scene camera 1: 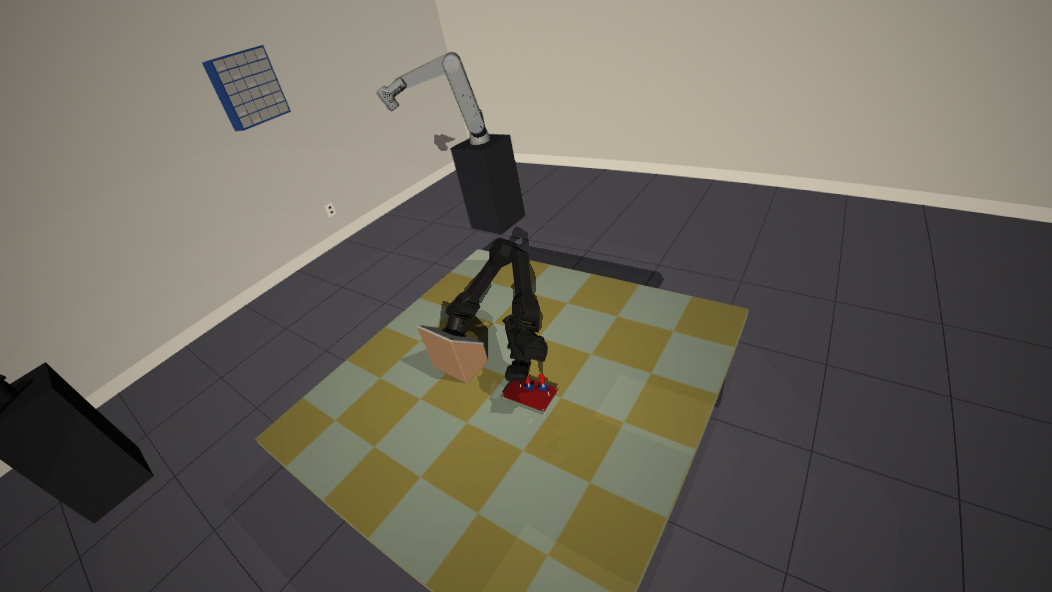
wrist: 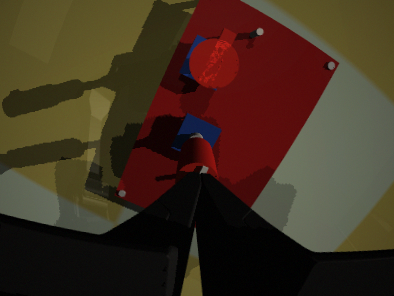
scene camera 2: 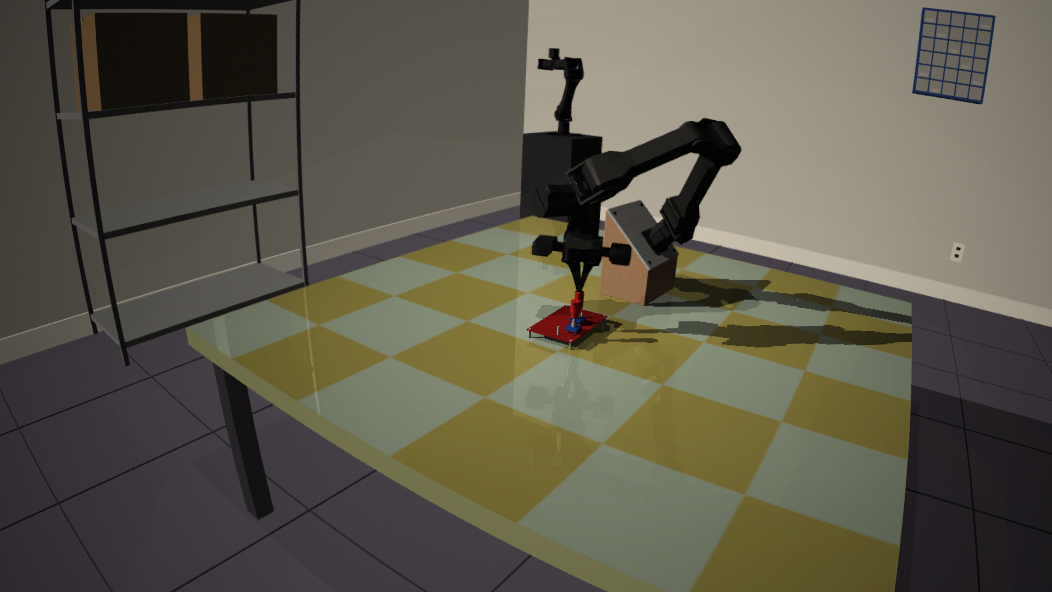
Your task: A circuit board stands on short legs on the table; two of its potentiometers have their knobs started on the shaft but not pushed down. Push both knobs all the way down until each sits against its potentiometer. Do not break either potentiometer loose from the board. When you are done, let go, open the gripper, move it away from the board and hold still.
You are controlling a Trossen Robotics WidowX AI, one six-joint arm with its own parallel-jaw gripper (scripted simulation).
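Observation:
Scene camera 2 shows my gripper (scene camera 2: 579, 291). In scene camera 1, my gripper (scene camera 1: 526, 374) is visible. The wrist view has my gripper (wrist: 198, 182), a knob (wrist: 196, 155) and another knob (wrist: 214, 63).

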